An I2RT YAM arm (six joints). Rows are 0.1 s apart.
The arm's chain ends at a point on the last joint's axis. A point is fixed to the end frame.
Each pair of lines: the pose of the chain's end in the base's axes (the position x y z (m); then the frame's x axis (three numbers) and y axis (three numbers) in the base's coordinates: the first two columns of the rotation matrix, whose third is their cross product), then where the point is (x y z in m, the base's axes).
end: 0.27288 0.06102 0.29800 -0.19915 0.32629 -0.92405 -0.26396 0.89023 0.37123
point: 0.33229 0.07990 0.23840
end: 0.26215 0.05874 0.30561 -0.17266 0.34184 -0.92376 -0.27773 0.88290 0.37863
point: 0.32324 0.07882 0.24814
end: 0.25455 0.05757 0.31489 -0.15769 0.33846 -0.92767 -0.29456 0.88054 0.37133
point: 0.31657 0.07820 0.25862
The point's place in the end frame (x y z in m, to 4 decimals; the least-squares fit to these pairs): 0.0494 -0.0210 0.0675
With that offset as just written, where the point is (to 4 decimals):
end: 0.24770 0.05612 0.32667 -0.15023 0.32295 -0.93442 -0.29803 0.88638 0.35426
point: 0.3102 0.0758 0.2706
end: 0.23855 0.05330 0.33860 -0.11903 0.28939 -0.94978 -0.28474 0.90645 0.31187
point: 0.3029 0.0693 0.2834
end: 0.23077 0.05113 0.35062 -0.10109 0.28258 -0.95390 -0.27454 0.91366 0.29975
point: 0.2961 0.0656 0.2962
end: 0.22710 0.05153 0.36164 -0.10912 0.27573 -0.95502 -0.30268 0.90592 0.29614
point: 0.2920 0.0678 0.3072
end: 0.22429 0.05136 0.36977 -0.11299 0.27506 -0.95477 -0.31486 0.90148 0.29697
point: 0.2889 0.0686 0.3153
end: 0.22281 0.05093 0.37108 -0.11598 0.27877 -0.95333 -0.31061 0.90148 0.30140
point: 0.2873 0.0681 0.3164
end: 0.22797 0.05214 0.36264 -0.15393 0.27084 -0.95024 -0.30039 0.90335 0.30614
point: 0.2902 0.0690 0.3054
